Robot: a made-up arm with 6 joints. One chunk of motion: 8 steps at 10 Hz.
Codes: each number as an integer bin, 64 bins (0 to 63) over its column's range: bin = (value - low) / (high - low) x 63, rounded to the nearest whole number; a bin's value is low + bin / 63 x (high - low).
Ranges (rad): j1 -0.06..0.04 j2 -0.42..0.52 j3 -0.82..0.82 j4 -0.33..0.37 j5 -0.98..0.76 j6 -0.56..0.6
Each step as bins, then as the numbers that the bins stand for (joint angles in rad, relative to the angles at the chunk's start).
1 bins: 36 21 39 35 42 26
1 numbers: -0.0029 -0.1067 0.1952 0.0589 0.1800 -0.0813
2 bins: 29 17 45 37 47 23
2 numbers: -0.0140 -0.1663 0.3514 0.0811 0.3181 -0.1365
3 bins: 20 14 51 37 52 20
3 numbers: -0.0283 -0.2111 0.5076 0.0811 0.4562 -0.1917
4 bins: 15 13 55 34 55 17
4 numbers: -0.0362 -0.2260 0.6117 0.0478 0.5390 -0.2470
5 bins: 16 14 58 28 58 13
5 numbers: -0.0346 -0.2111 0.6898 -0.0189 0.6219 -0.3206
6 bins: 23 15 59 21 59 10
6 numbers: -0.0235 -0.1962 0.7159 -0.0967 0.6495 -0.3759
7 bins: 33 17 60 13 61 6
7 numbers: -0.0076 -0.1663 0.7419 -0.1856 0.7048 -0.4495
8 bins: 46 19 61 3 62 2
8 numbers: 0.0130 -0.1365 0.7679 -0.2967 0.7324 -0.5232
